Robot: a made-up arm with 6 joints. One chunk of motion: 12 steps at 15 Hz.
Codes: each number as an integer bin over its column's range. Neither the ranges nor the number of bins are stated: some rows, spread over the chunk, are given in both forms.
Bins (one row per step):
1: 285 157 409 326 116 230
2: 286 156 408 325 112 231
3: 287 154 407 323 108 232
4: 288 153 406 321 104 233
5: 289 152 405 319 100 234
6: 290 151 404 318 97 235
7: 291 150 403 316 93 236
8: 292 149 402 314 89 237
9: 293 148 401 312 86 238
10: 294 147 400 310 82 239
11: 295 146 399 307 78 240
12: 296 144 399 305 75 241
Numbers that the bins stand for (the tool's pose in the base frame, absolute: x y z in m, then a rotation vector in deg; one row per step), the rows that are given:
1: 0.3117 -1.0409 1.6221 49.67 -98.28 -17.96
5: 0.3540 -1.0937 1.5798 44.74 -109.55 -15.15
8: 0.3857 -1.1254 1.5481 41.21 -117.30 -13.03
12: 0.4280 -1.1783 1.5164 34.87 -127.16 -10.22
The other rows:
2: 0.3223 -1.0515 1.6115 48.96 -101.10 -17.26
3: 0.3329 -1.0726 1.6010 47.55 -103.91 -16.56
4: 0.3434 -1.0832 1.5904 46.14 -106.73 -15.85
6: 0.3646 -1.1043 1.5693 44.03 -111.66 -14.44
7: 0.3751 -1.1149 1.5587 42.62 -114.48 -13.74
9: 0.3963 -1.1360 1.5376 39.80 -119.41 -12.33
10: 0.4068 -1.1466 1.5270 38.40 -122.23 -11.62
11: 0.4174 -1.1571 1.5164 36.28 -125.05 -10.92

